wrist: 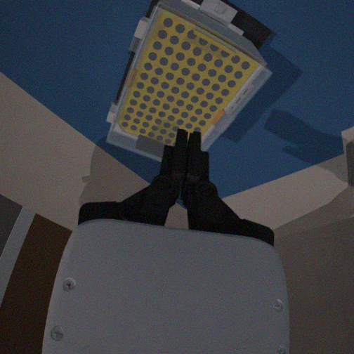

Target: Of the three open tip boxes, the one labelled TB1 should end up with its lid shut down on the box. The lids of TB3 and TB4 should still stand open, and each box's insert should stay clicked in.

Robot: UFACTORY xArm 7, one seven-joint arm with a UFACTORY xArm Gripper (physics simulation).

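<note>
A tip box (112, 136) with pale, see-through walls shows at the top of the wrist view, turned at an angle. Its yellow insert (178, 86) has rows of dark round holes and lies inside the box walls, with an orange tab on each long side. No label is readable, so I cannot tell which box it is. The state of its lid is not clear. My gripper (185, 144) is shut and empty. Its fingertips overlap the near end of the box in the view; whether they touch it cannot be told. The other two boxes do not show.
The box is on a blue surface (45, 55), with black edges (252, 29) showing behind it. A pale latch-like part (218, 10) is at its far end. A beige surface (45, 130) borders the blue. Gripper shadows fall at the right. A brown panel (37, 265) is at lower left.
</note>
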